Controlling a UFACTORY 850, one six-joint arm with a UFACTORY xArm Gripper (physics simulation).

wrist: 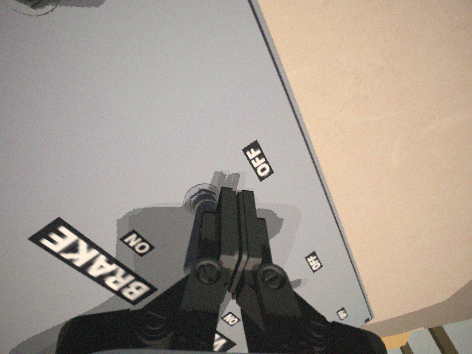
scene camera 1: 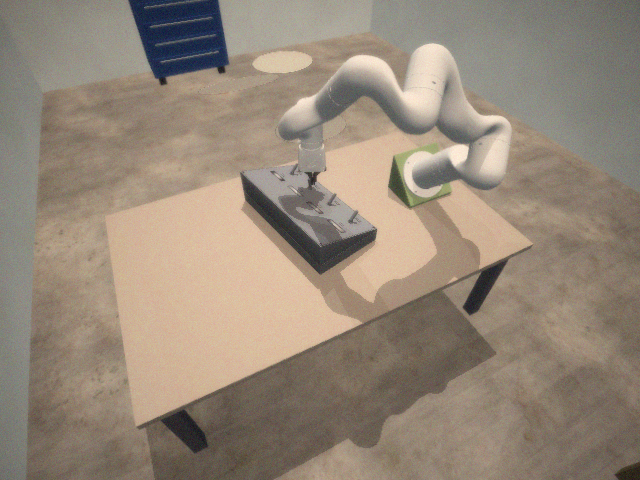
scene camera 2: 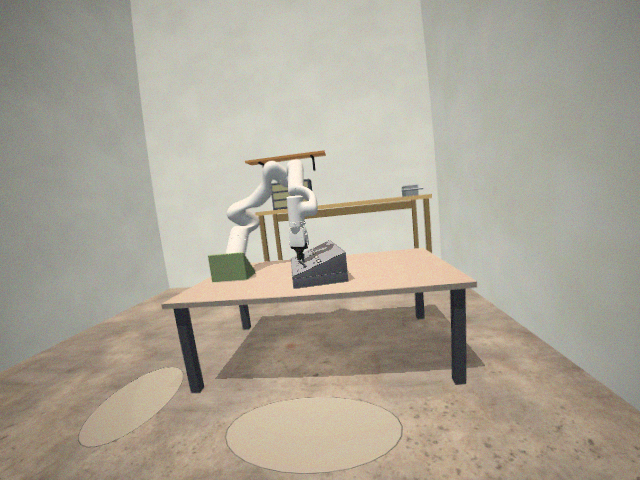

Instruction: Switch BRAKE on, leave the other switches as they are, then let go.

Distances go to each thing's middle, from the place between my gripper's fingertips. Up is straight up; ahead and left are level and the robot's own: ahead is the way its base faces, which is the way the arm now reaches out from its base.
The grey sloped switch box [scene camera 1: 322, 233] is 7 cm ahead of my hand, 8 cm to the left of it and 3 cm below it.
